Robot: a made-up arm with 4 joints. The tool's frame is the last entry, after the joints.
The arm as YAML. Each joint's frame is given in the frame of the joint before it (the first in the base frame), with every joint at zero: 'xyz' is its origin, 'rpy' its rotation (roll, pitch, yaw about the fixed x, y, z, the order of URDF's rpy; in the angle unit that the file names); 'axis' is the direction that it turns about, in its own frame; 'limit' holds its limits. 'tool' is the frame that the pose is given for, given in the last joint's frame.
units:
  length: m
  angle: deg
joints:
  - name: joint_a
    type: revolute
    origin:
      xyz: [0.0, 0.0, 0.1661]
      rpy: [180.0, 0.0, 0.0]
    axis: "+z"
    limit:
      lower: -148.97
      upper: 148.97
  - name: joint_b
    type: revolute
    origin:
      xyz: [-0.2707, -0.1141, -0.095]
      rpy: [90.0, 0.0, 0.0]
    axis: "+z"
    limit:
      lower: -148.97
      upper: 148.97
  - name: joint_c
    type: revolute
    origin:
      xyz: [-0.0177, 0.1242, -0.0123]
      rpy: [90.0, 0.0, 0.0]
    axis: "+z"
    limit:
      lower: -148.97
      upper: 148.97
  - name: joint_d
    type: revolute
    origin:
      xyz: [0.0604, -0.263, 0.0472]
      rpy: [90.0, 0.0, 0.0]
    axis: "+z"
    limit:
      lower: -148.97
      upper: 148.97
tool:
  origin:
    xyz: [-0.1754, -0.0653, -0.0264]
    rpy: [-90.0, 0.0, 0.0]
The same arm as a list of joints. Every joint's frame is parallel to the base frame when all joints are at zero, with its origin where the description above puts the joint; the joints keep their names.
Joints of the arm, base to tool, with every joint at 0 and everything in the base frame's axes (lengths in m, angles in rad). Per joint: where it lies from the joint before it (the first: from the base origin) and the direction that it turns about. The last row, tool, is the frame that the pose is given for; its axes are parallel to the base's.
joint_a: axis 0 0 -1 xyz 0 0 0.1661
joint_b: axis 0 1 0 xyz -0.2707 0.1141 0.095
joint_c: axis 0 0 1 xyz -0.0177 -0.0123 -0.1242
joint_d: axis 0 -1 0 xyz 0.0604 -0.263 0.0472
tool: xyz -0.1754 0.0264 -0.0653
Joint limits (rad, base to tool): -2.6..2.6 -2.6..2.6 -2.6..2.6 -2.6..2.6

